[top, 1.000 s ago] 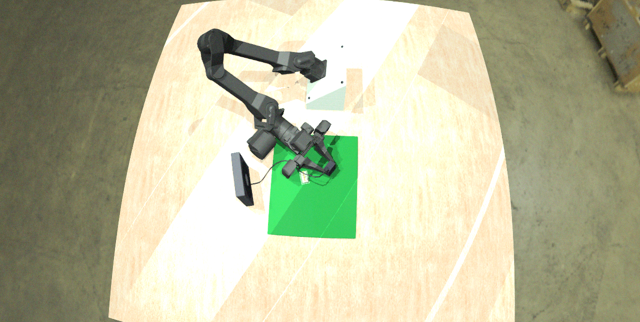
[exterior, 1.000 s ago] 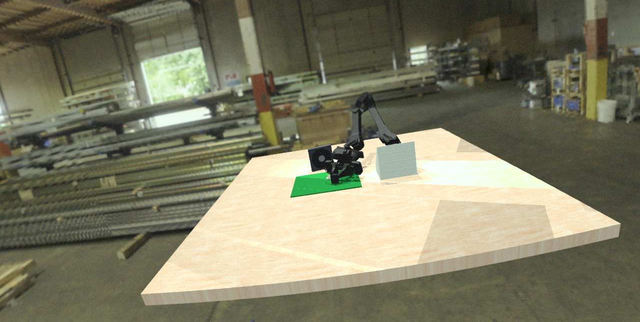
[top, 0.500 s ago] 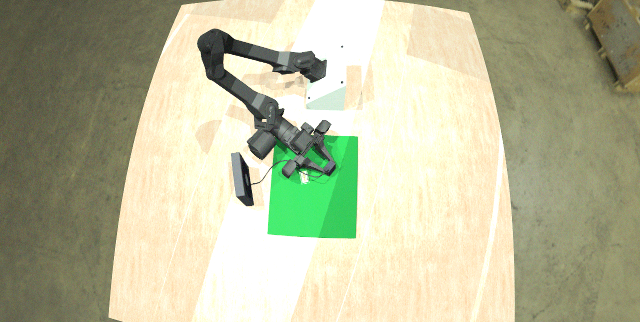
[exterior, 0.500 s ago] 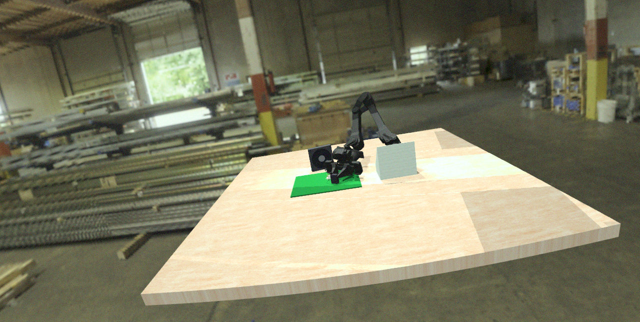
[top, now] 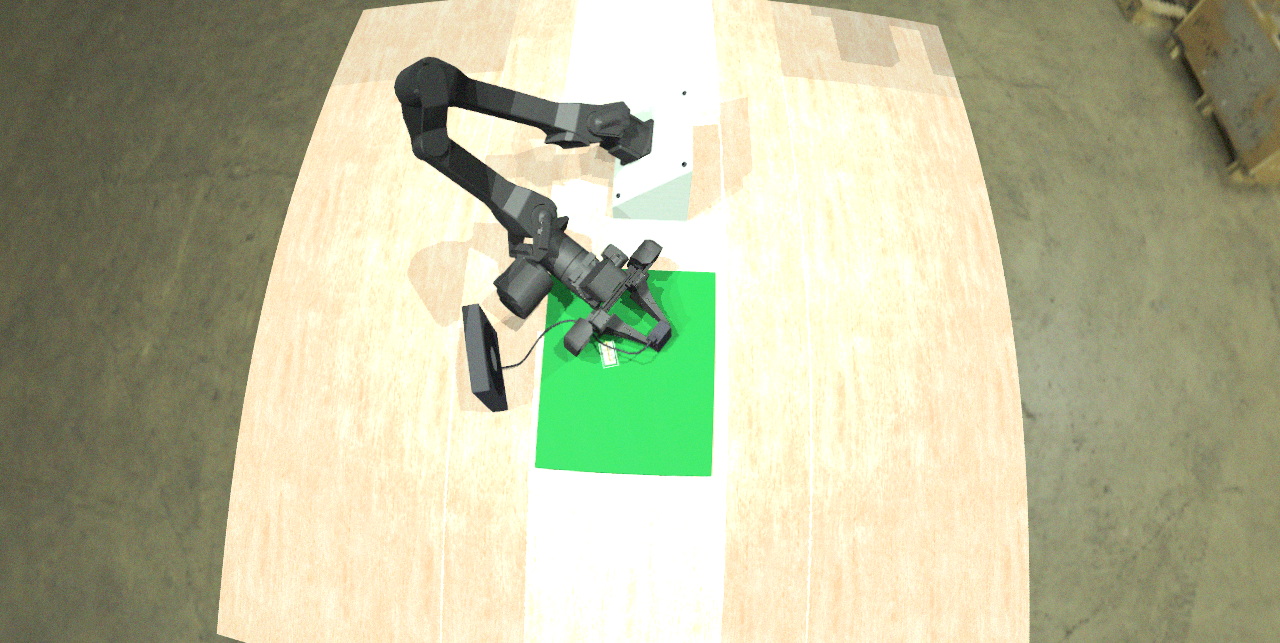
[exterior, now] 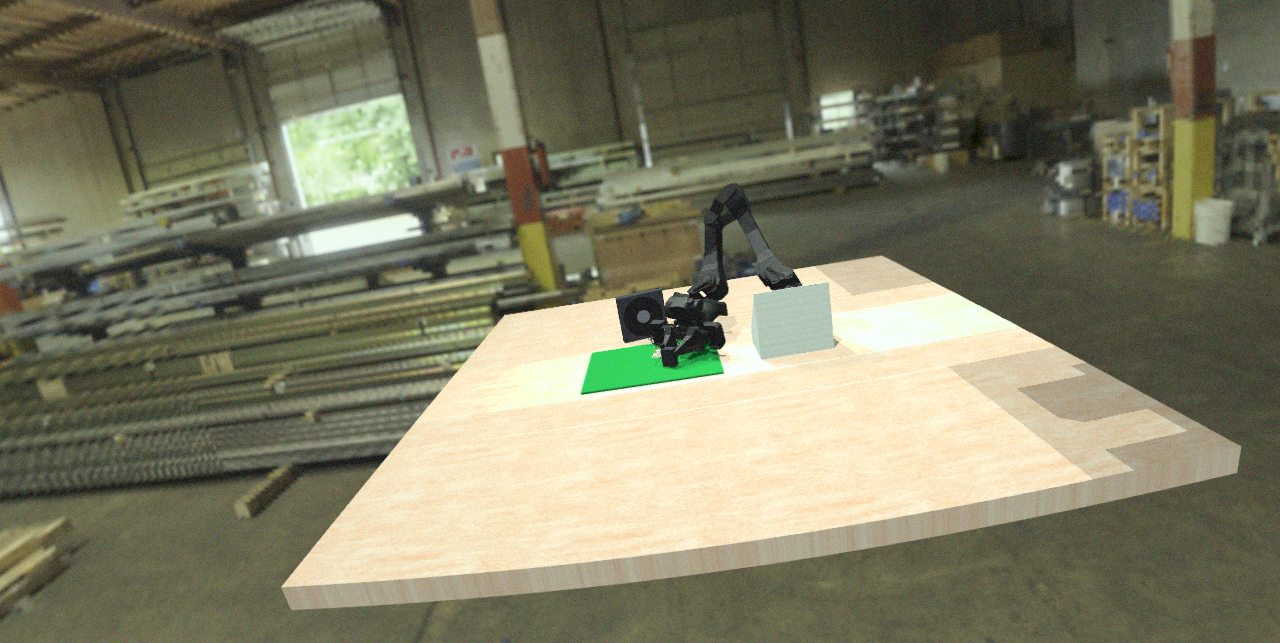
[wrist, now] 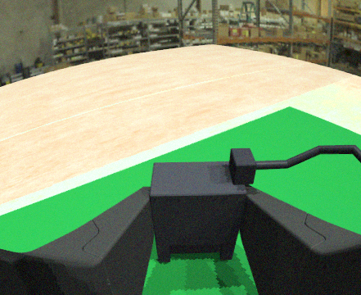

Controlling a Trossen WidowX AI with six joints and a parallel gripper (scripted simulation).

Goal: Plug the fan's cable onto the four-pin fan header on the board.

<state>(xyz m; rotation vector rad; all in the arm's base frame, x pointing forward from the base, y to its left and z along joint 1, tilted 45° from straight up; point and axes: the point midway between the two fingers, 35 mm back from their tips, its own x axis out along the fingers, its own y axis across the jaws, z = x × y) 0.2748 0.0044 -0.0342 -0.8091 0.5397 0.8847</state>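
The dark grey fan plug is 1 cm below my gripper tip. Also, from my gripper tip: green board (4 cm ahead, 4 cm to the right, 5 cm below); black fan (6 cm ahead, 22 cm to the right, 3 cm above); white four-pin fan header (2 cm ahead, 7 cm to the right, 3 cm below).
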